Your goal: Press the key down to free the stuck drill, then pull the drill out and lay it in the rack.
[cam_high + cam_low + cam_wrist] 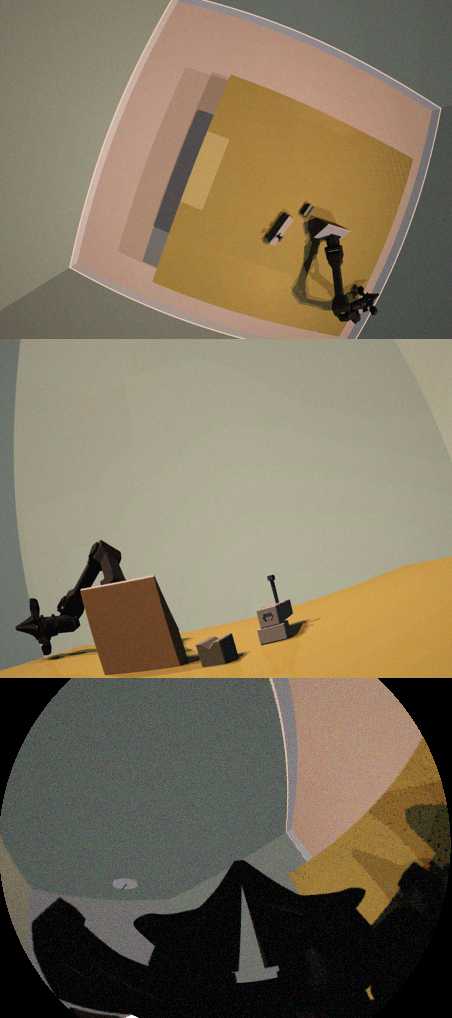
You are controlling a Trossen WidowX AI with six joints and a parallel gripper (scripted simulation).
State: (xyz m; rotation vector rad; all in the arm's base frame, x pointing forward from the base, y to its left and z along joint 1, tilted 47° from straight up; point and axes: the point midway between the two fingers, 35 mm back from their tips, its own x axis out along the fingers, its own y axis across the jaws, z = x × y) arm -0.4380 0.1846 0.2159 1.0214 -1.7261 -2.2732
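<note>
Right now the key is 760 mm ahead of my gripper tip, 180 mm to the right of it and 20 mm below it. Round my gripper tip: drill (750 mm ahead, 240 mm to the right, 60 mm below); then rack (630 mm ahead, 360 mm to the right, 90 mm below); then grey fixture block (750 mm ahead, 220 mm to the right, 70 mm below).
</note>
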